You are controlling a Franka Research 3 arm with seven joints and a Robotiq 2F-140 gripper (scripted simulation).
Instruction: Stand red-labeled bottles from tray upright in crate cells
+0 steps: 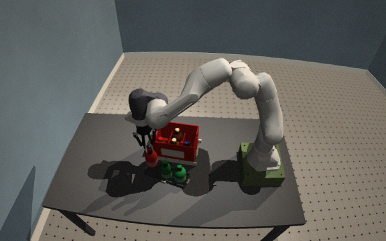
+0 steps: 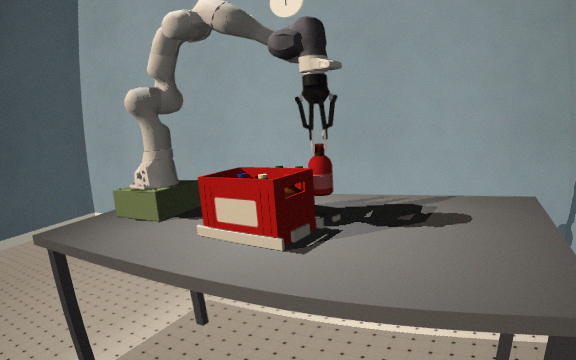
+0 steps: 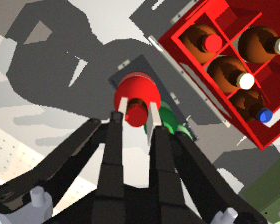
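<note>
My gripper is now 9 cm above the red-labeled bottle. The rest, counted from my hand: red crate (11 cm behind, 19 cm to the right, 16 cm below).
</note>
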